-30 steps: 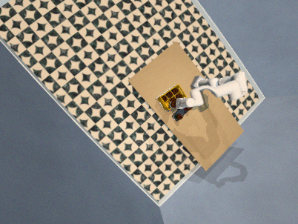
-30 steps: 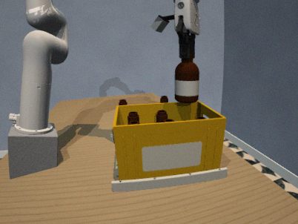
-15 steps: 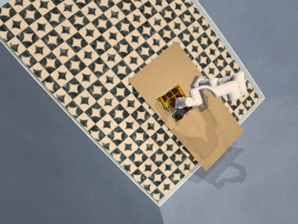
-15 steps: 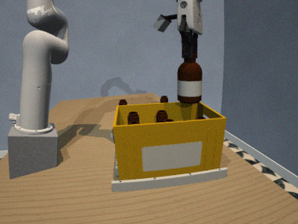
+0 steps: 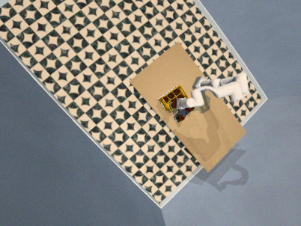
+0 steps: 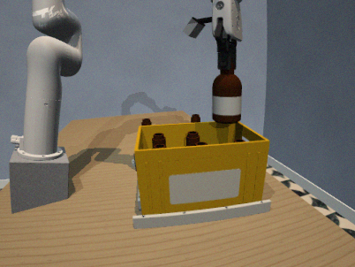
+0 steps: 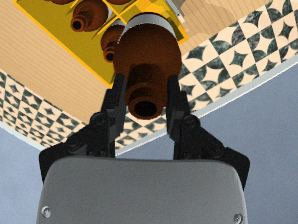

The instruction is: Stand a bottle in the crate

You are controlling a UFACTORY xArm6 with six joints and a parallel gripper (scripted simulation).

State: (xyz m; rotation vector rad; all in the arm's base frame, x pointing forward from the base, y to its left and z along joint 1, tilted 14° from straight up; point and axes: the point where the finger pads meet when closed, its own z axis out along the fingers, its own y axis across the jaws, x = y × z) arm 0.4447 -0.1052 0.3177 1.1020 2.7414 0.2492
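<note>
The yellow crate is 9 cm behind my hand, 4 cm to the right of it and 25 cm below it. Also, from my hand: grey tray (11 cm behind, 21 cm to the left, 32 cm below).
</note>
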